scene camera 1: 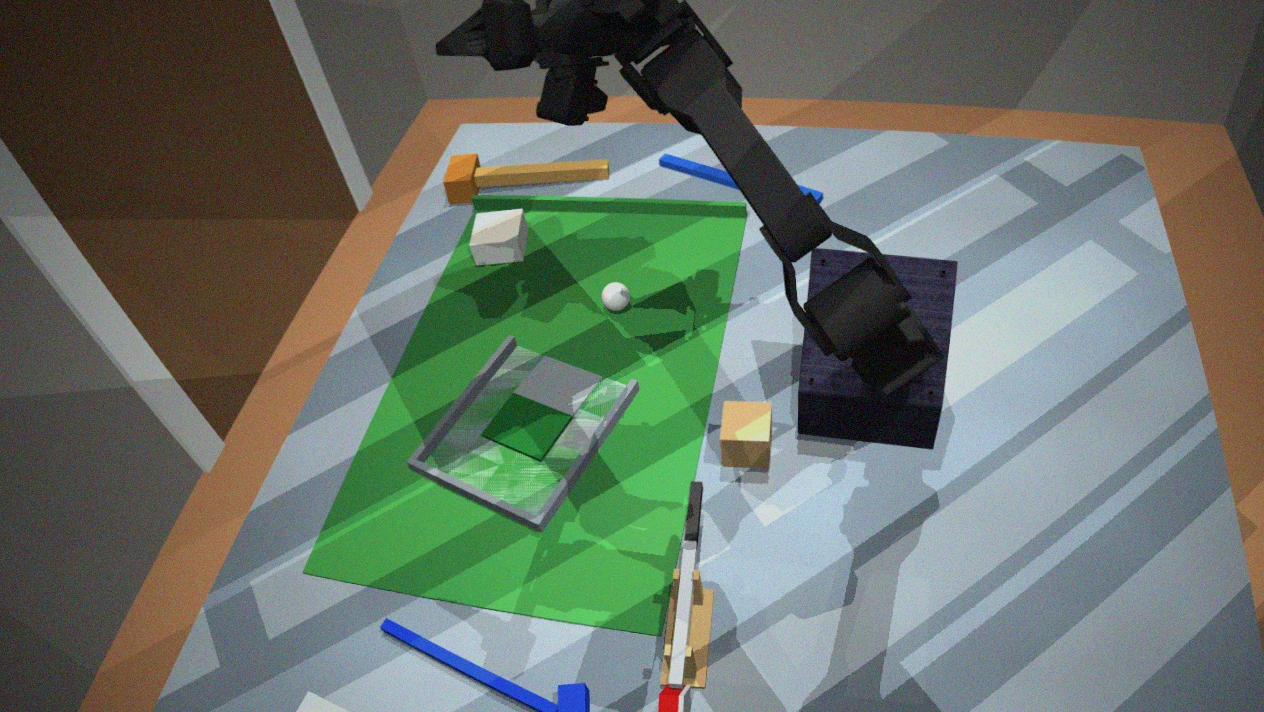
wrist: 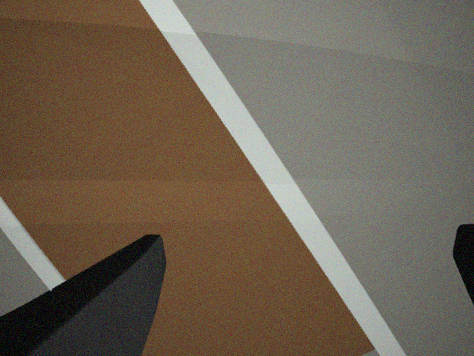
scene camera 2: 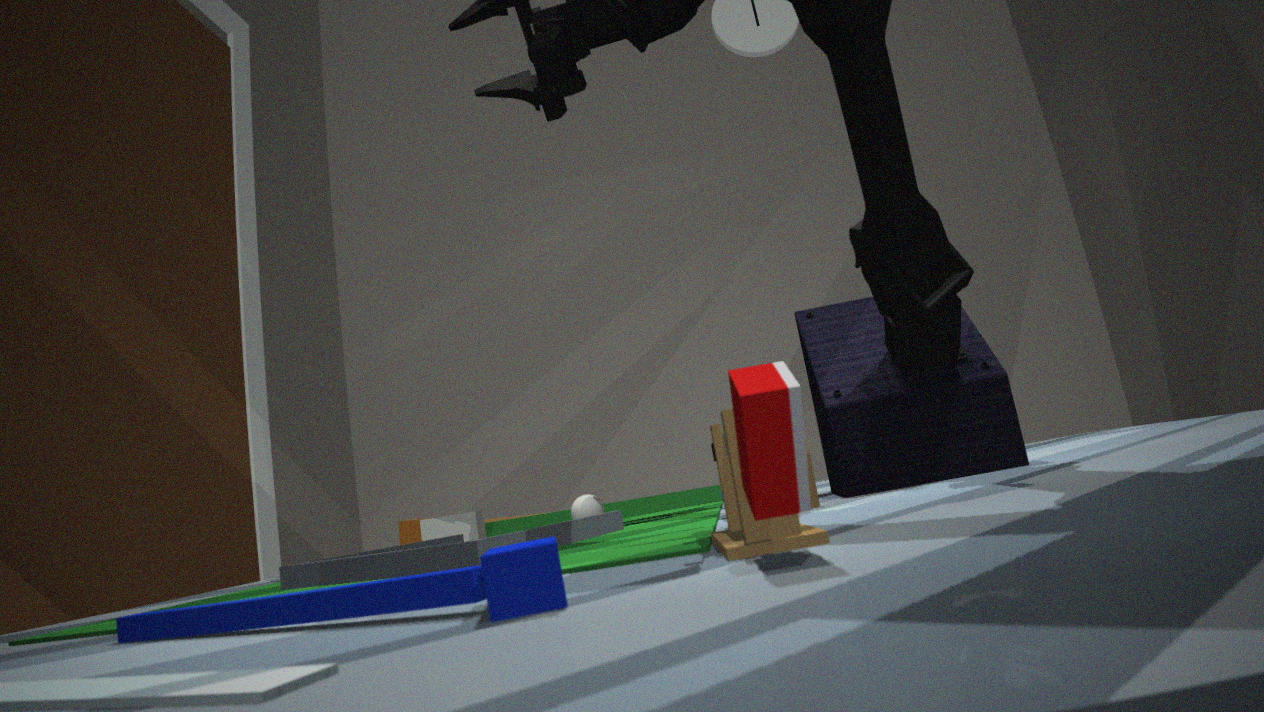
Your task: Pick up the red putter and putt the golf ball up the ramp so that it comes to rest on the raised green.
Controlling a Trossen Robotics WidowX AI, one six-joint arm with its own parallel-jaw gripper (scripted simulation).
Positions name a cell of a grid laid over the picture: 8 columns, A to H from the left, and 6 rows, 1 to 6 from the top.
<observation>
My gripper (scene camera 1: C1) is open, with nothing in its grasp. Further things: a blue stick (scene camera 1: E2), a white block (scene camera 1: D3), a tan block (scene camera 1: E4) and a red putter (scene camera 2: E4).
The white block is seen too in scene camera 2 (scene camera 2: C5). My gripper is seen too in the wrist view (wrist: F5) and in scene camera 2 (scene camera 2: C1). The wrist view misses the blue stick: it is out of frame. The wrist view does not show the white block: it is out of frame.
</observation>
